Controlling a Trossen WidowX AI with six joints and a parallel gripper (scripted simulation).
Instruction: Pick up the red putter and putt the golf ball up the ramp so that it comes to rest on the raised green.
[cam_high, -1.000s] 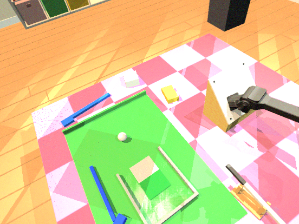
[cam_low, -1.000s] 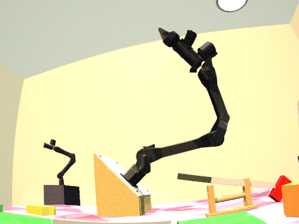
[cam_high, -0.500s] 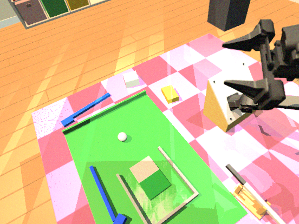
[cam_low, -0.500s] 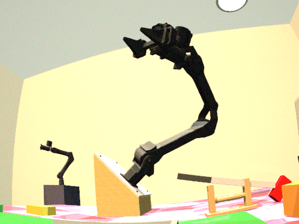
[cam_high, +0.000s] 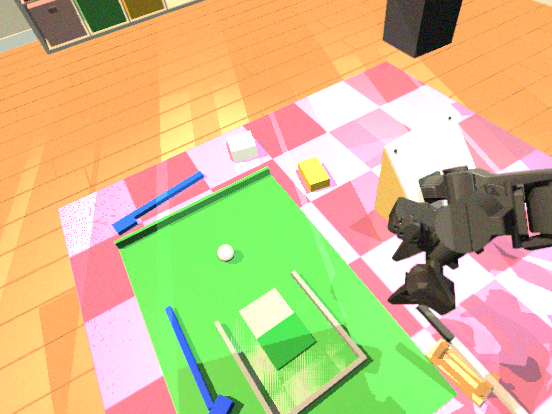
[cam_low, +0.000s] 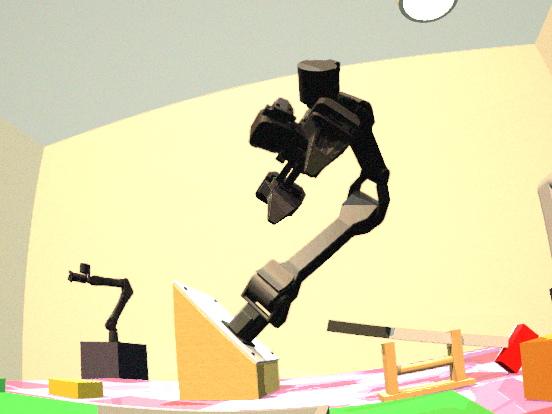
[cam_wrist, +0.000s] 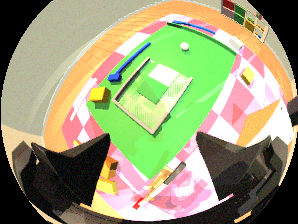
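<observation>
Now: gripper tip 220 mm above the wooden stand, 140 mm to the right of it and 90 mm past it. From my gripper tip the other things lie so: white golf ball: 350 mm to the right, 230 mm below, 190 mm ahead; putter: 190 mm below, 160 mm to the left, 100 mm behind; green mat: 250 mm below, 190 mm to the right, 190 mm ahead.
</observation>
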